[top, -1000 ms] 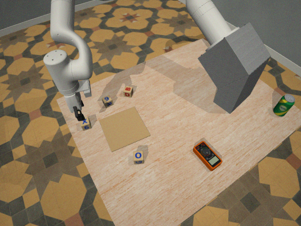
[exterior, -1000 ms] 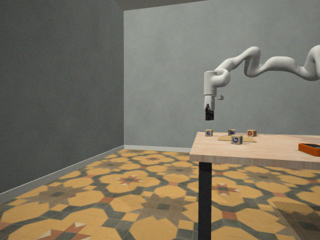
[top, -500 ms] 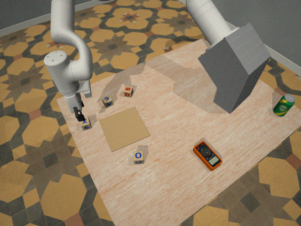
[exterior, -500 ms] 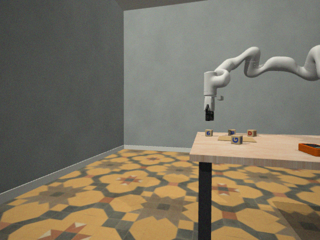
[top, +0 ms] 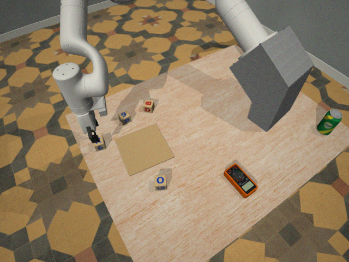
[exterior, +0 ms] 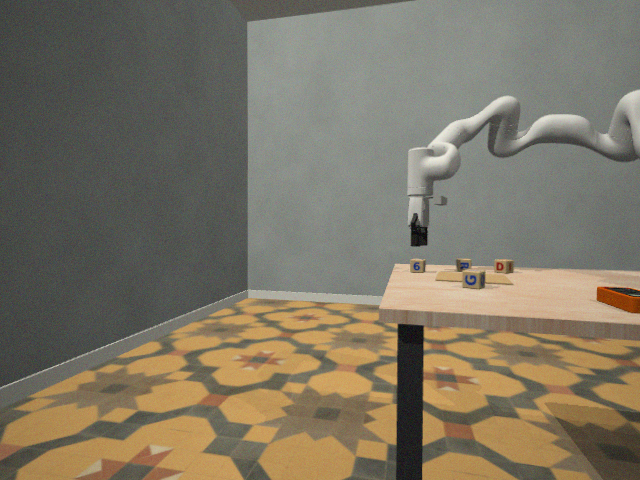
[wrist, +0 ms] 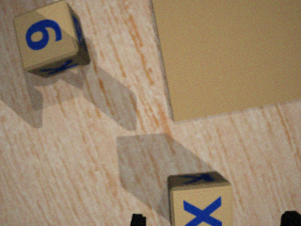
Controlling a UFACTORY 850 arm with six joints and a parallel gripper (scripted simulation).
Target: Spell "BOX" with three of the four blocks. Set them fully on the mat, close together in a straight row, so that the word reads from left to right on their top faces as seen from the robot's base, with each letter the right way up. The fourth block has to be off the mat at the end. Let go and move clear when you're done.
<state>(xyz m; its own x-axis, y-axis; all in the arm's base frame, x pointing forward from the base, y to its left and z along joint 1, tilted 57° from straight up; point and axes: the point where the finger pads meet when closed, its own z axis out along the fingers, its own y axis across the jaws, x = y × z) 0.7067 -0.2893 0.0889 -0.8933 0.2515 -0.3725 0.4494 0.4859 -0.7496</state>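
Right now the X block is 8 cm below my hand. Also, from my hand: B block: 29 cm behind, 8 cm below, 3 cm to the right; then O block: 32 cm to the left, 8 cm below, 8 cm behind; then tan mat: 14 cm to the left, 13 cm behind, 10 cm below.
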